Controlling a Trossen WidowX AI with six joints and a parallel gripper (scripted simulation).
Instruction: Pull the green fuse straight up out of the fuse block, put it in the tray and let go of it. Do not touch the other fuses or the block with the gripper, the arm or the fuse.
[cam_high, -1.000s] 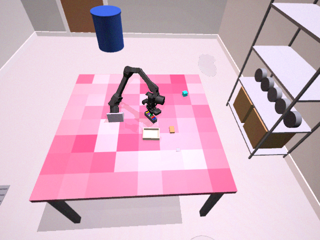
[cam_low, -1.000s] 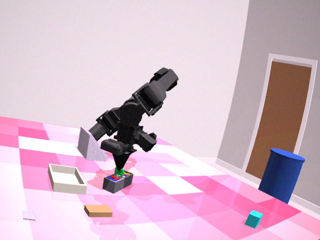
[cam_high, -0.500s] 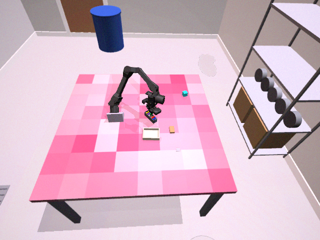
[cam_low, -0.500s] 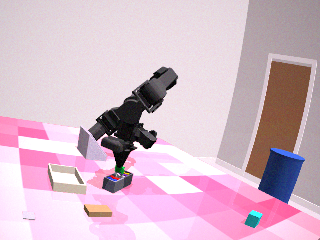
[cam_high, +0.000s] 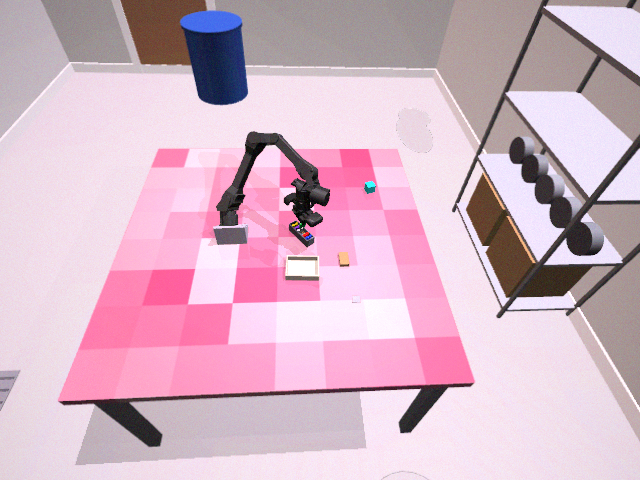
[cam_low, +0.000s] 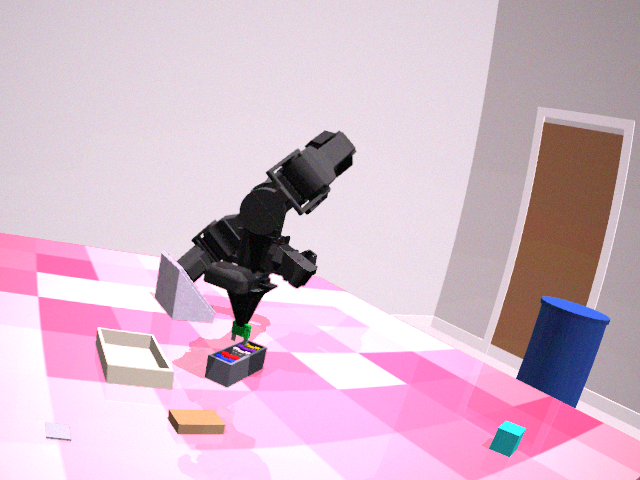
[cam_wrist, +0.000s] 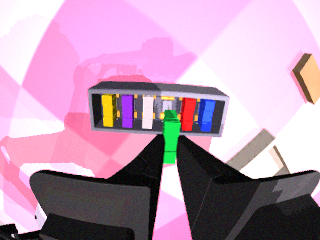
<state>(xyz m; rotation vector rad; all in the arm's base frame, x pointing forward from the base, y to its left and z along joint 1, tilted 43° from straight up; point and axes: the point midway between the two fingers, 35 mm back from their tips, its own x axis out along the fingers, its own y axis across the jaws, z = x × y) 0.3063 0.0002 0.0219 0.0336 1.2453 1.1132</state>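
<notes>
My gripper tip is 17 cm to the left of the cream tray, 8 cm above it and 1 cm short of it. The rest, counted from my gripper tip: green fuse 1 cm below; orange block 18 cm ahead, 12 cm to the right, 8 cm below; cyan cube 33 cm to the left, 32 cm ahead, 7 cm below.
</notes>
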